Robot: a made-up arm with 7 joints.
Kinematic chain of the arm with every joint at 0, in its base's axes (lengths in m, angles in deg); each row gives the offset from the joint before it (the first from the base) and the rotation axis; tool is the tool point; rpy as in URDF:
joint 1: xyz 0 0 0 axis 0.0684 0.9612 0.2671
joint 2: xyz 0 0.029 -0.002 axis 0.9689 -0.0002 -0.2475
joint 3: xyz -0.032 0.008 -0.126 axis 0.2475 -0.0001 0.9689
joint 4: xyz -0.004 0 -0.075 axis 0.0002 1 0
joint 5: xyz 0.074 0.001 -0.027 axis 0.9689 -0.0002 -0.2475
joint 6: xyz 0.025 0 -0.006 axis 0.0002 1 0
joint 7: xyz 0.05 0 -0.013 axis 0.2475 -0.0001 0.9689
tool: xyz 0 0 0 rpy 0 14.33 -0.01
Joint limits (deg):
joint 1: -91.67..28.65
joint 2: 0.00..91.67
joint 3: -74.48..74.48
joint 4: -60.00..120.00
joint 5: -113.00..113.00
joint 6: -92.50..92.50
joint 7: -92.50..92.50
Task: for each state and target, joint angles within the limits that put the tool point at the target. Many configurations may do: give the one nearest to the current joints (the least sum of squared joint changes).
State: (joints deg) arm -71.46 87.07 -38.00 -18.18 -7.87 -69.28 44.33
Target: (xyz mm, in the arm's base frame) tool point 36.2 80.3 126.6
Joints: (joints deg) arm -91.67 91.67 4.57 -47.53 -16.73 -27.81 44.33
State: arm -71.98 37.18 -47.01 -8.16 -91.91 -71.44 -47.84
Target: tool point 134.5 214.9 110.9
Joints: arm -62.79 76.41 2.98 -0.70 -92.73 -92.50 -47.84
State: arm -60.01 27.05 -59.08 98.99 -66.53 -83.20 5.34
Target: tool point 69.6 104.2 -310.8
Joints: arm -17.98 10.43 -58.95 100.71 -63.95 -76.55 5.34
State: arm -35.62 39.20 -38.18 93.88 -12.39 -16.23 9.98
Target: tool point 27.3 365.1 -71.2
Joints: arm -31.71 71.02 -41.46 120.00 -12.97 -5.65 9.98
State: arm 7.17 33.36 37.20 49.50 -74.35 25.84 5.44
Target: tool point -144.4 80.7 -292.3
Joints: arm 28.65 6.65 28.44 48.68 -78.10 58.50 5.44
